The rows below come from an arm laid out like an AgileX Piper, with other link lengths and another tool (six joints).
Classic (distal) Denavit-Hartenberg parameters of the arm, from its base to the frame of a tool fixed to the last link. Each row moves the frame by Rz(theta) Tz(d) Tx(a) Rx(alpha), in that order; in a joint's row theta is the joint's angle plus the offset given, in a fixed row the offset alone. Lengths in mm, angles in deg.
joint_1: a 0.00  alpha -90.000  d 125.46  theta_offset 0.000
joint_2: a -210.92  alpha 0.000  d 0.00  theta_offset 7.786
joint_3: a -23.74  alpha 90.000  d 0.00  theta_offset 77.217
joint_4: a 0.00  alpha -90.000  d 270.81  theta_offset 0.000
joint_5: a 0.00  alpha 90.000  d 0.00  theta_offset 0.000
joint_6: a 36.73  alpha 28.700  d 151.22  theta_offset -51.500
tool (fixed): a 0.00  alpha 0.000  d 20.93  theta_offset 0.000
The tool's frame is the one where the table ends.
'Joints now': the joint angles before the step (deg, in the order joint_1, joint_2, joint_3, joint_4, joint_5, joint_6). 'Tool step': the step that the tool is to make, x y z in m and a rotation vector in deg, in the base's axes. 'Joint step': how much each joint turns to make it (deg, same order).
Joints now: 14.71 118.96 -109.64 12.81 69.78 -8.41
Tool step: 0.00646 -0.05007 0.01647 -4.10 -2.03 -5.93
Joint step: -4.83 -2.21 0.00 -4.92 0.83 1.62
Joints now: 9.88 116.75 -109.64 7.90 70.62 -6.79
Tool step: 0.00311 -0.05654 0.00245 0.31 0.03 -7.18
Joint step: -7.70 -0.37 0.00 0.46 0.44 -0.50
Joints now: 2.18 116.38 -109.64 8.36 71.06 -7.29
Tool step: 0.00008 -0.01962 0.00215 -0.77 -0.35 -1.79
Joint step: -2.36 -0.25 -0.01 -0.60 0.00 -0.59
